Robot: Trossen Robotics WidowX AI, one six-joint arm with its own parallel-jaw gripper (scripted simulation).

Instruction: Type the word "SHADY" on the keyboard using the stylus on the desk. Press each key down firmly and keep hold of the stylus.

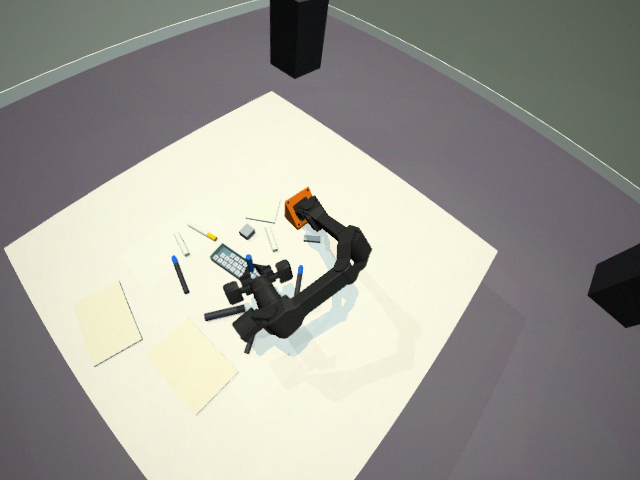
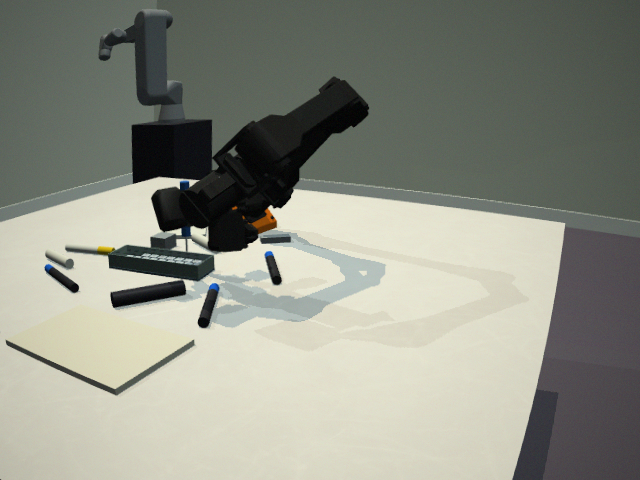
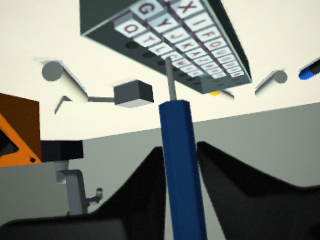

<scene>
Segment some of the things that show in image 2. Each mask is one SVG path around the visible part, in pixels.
The gripper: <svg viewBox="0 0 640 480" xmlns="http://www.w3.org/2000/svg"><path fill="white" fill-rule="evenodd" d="M260 192L250 200L245 198L239 201L233 208L239 205L242 206L235 209L231 208L230 211L221 215L208 226L208 247L211 251L223 253L241 251L248 248L249 243L253 243L258 239L257 228L253 224L248 224L247 219L243 219L242 215L253 214L261 210L263 200ZM176 186L157 190L151 197L159 228L163 232L176 230L184 226L193 226L188 223L180 210L179 198L185 190L181 191Z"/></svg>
A black cylinder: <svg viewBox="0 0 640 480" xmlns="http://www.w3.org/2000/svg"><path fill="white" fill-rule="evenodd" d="M185 283L181 279L134 289L111 291L111 302L113 307L116 308L175 296L184 296L186 294Z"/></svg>
</scene>
